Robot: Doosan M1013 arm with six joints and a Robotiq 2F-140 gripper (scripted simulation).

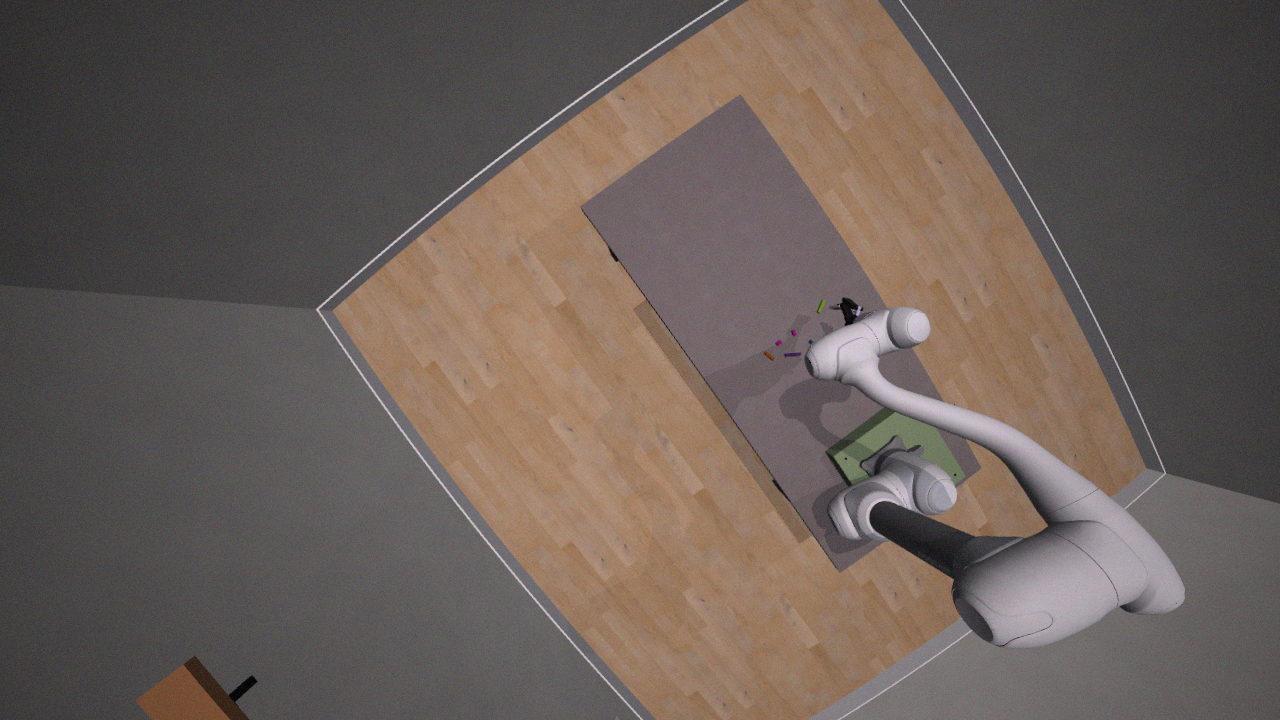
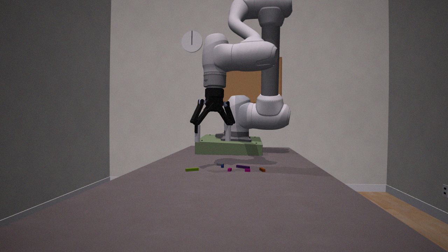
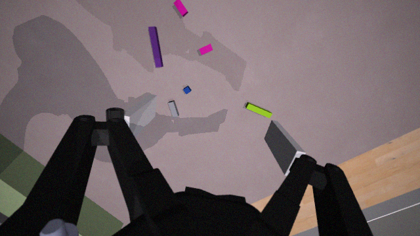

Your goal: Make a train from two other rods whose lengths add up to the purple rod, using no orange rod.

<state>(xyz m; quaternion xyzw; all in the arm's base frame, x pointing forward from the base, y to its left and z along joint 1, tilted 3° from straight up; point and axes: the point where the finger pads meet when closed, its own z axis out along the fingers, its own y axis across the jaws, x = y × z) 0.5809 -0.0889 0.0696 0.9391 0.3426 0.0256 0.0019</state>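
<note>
The lime rod is 50 mm ahead of my hand, 80 mm to the right of it and 110 mm below it. From my hand the other things lie so: blue rod 30 mm behind, 40 mm to the left, 110 mm below; then purple rod 30 mm behind, 120 mm to the left, 110 mm below; then grey rod 80 mm behind, 20 mm to the left, 110 mm below.
</note>
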